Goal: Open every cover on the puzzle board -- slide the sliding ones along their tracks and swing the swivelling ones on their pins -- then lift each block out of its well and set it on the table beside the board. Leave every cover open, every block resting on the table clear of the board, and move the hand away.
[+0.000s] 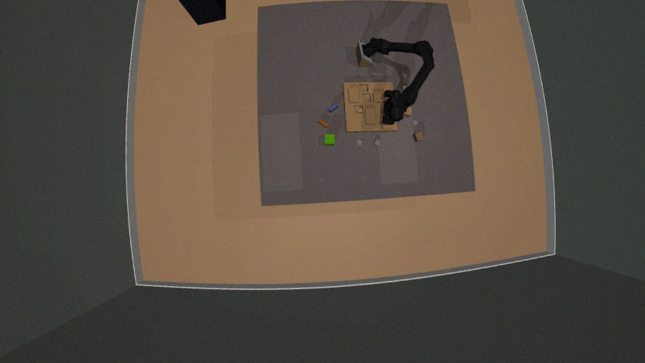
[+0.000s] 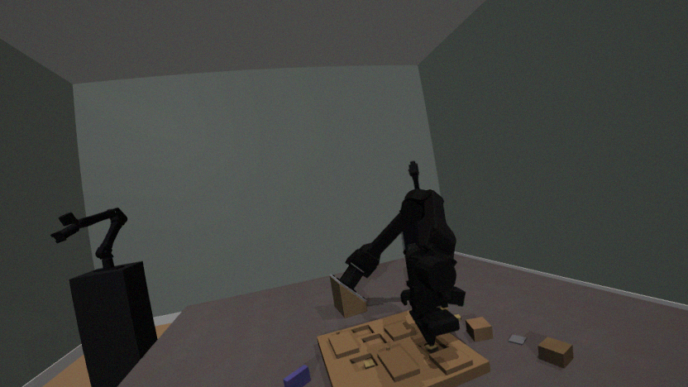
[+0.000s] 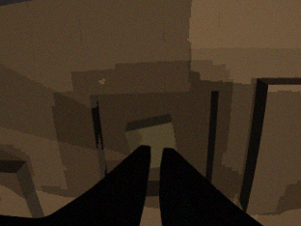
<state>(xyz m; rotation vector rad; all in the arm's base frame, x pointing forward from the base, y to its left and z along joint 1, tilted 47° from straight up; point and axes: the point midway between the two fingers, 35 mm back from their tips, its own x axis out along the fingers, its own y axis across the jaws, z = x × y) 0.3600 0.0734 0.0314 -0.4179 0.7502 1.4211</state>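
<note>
The purple piece lies 50 mm behind my gripper tip, 290 mm to the right of it and 10 mm below it. The rest, counted from my gripper tip: orange stick (30 mm ahead, 360 mm to the right, 10 mm below); then green cube (130 mm ahead, 340 mm to the right); then tiny green piece (150 mm behind, 220 mm to the left, 10 mm below).
</note>
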